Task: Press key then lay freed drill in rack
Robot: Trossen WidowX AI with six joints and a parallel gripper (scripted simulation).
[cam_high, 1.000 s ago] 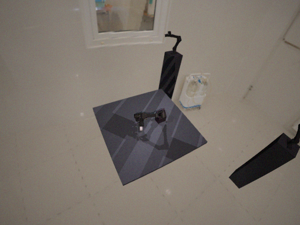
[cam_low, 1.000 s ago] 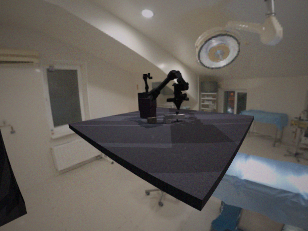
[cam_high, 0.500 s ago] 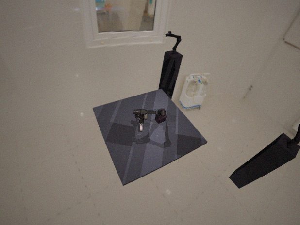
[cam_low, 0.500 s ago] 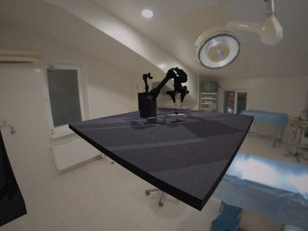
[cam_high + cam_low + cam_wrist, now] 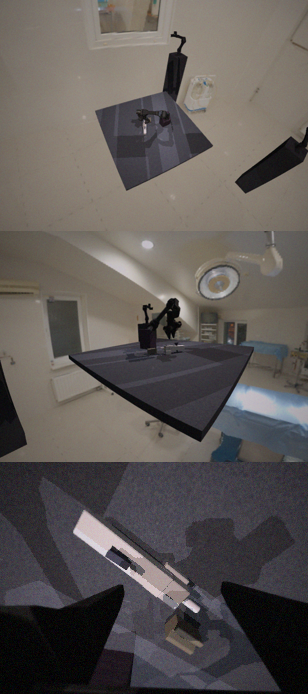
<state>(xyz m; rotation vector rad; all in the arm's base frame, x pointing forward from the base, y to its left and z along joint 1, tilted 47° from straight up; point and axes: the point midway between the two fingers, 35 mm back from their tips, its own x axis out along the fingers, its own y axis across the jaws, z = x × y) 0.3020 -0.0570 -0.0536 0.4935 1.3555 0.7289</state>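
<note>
My gripper tip is 9 cm above the block, 4 cm to the right of it and 1 cm past it.
</note>
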